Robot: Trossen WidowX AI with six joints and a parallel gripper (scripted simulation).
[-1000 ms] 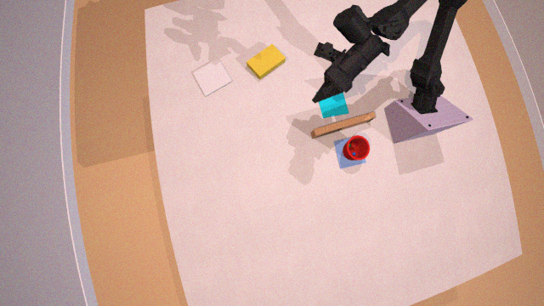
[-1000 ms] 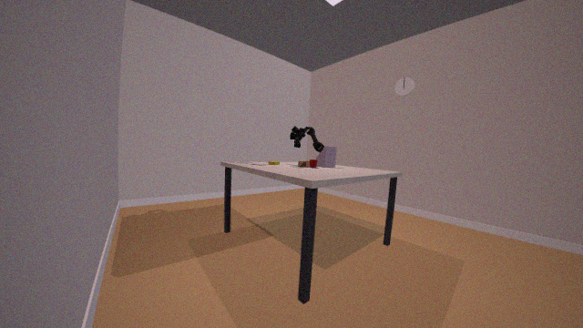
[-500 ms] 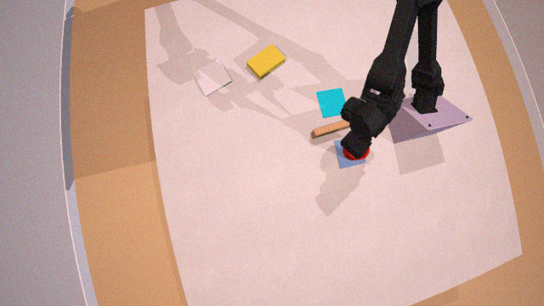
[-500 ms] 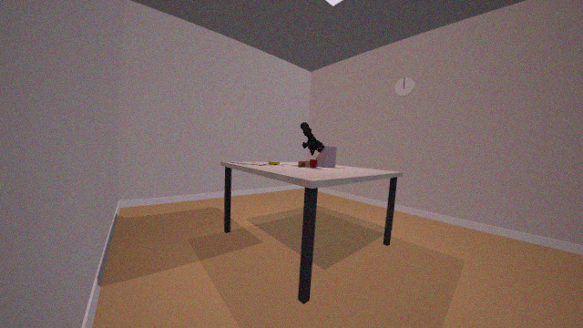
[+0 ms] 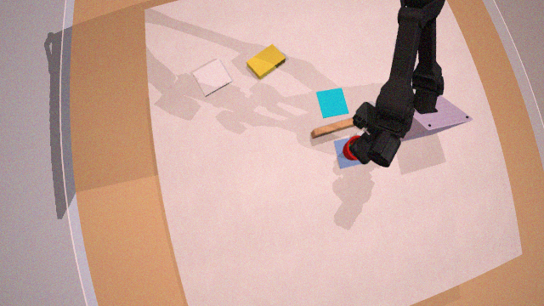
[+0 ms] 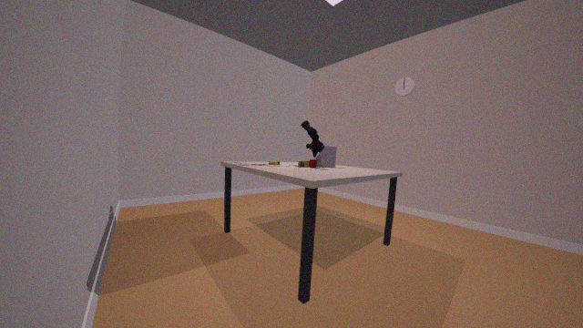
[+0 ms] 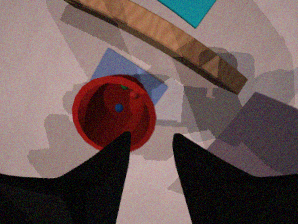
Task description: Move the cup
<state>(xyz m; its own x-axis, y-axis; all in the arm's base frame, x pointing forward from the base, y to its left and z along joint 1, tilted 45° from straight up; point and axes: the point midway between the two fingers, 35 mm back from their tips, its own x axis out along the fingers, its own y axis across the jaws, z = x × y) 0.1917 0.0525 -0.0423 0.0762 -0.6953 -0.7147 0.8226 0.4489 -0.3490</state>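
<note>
Now: the red cup 30 mm ahead of my gripper tip, 20 mm to the left of it and 60 mm below it. Round my gripper tip: cyan pad (60 mm ahead, 150 mm to the right, 110 mm below); blue pad (30 mm ahead, 20 mm to the left, 110 mm below); wooden bar (40 mm ahead, 70 mm to the right, 80 mm below).
</note>
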